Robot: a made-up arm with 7 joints.
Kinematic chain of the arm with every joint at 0, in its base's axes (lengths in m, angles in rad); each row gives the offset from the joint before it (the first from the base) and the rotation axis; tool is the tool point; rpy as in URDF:
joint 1: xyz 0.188 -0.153 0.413 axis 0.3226 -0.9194 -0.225
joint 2: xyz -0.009 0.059 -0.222 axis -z
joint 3: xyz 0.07 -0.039 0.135 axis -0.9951 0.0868 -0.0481
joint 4: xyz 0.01 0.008 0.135 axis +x
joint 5: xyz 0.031 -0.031 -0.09 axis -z
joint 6: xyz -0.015 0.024 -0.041 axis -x
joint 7: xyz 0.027 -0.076 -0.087 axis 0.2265 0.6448 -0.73
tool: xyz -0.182 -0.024 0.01 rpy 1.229 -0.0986 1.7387
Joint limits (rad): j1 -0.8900..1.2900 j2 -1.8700..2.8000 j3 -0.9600..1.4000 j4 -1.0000..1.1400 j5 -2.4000..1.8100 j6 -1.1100..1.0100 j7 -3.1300..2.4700
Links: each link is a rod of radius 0.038 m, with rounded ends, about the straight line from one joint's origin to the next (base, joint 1, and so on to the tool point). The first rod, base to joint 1, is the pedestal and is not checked.
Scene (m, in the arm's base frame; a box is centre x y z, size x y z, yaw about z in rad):
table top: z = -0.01
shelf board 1: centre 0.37 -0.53 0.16 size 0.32 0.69 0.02 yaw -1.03
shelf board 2: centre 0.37 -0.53 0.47 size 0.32 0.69 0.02 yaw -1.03
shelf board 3: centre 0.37 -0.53 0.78 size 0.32 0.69 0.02 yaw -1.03
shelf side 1: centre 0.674 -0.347 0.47 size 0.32 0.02 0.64 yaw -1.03
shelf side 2: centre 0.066 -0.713 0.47 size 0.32 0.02 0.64 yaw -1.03
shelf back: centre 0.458 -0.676 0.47 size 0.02 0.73 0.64 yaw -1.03
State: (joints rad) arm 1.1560 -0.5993 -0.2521 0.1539 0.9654 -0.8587 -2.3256
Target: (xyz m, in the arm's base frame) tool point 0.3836 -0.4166 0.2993
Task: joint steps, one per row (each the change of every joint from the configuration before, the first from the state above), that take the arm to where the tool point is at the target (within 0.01 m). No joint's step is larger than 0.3 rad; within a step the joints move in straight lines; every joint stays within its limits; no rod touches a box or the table.
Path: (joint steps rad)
1: -0.0126 0.0778 -0.0901 0.0600 0.2234 0.1267 0.0736
2: -0.0125 0.0777 -0.0901 0.0600 0.2233 0.1267 0.0735
3: 0.0329 0.0432 0.2290 -0.0647 0.0747 0.1756 -0.1815
4: 0.0330 0.0433 0.2290 -0.0648 0.0746 0.1756 -0.1815
5: 0.0329 0.0432 0.2289 -0.0647 0.0747 0.1757 -0.1815
6: -0.0686 0.0703 -0.0871 -0.1758 -0.2043 -0.1809 0.1244
7: -0.0686 0.0702 -0.0871 -0.1758 -0.2043 -0.1808 0.1245
8: -0.0687 0.0703 -0.0872 -0.1759 -0.2043 -0.1808 0.1244

